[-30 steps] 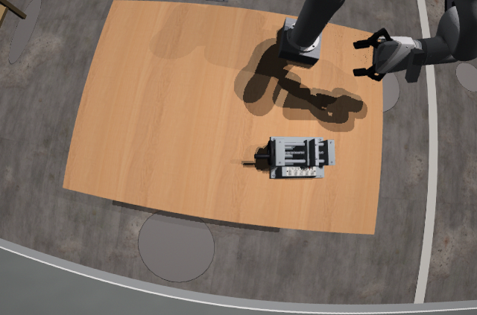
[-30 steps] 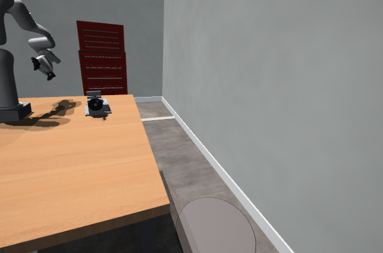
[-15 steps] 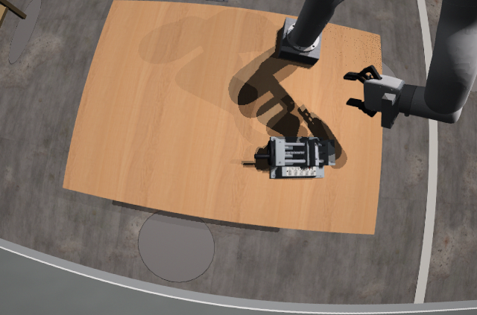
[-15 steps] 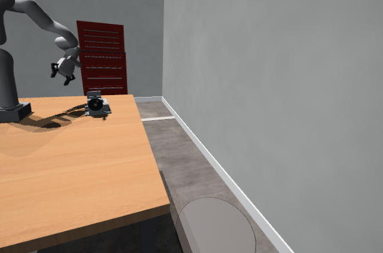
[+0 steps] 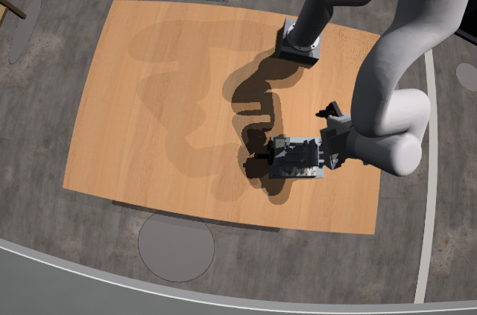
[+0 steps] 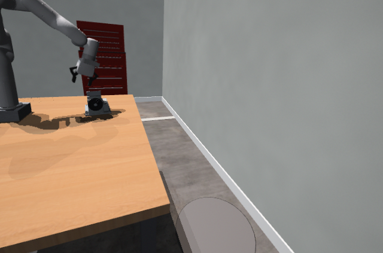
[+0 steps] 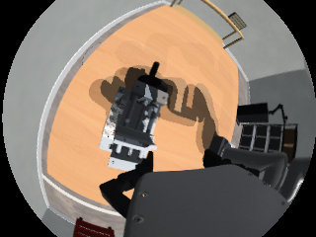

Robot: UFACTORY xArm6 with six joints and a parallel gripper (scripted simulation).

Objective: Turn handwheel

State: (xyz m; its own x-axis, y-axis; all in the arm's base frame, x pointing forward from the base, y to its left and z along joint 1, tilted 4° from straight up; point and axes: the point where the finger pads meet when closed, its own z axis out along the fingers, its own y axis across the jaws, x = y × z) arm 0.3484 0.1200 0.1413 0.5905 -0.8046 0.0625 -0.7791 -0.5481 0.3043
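The black handwheel lies 12 cm ahead of my hand, 13 cm to the right of it and 9 cm below it. The rest, counted from my hand: stop (7 cm ahead, 2 cm to the left, 9 cm below).
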